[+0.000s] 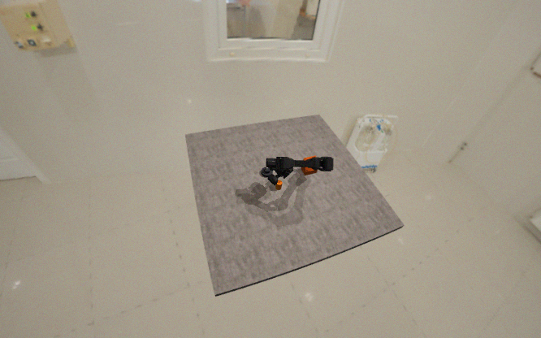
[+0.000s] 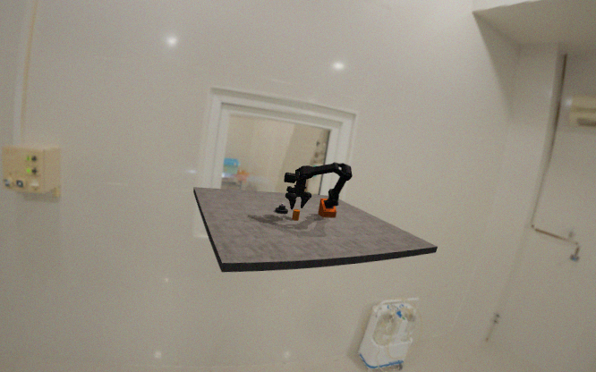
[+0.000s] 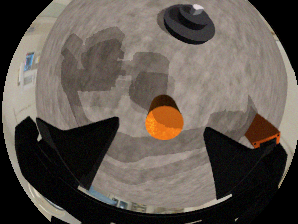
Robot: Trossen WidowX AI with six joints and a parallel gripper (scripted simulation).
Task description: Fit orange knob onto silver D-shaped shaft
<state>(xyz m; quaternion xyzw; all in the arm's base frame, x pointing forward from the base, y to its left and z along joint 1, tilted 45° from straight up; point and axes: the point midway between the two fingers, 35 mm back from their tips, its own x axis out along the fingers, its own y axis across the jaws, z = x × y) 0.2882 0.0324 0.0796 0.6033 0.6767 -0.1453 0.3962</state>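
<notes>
Now: gripper tip 3 cm above the orange knob. From my gripper tip the other things lie so: round pedestal 15 cm to the right, 4 cm below, 3 cm ahead.
</notes>
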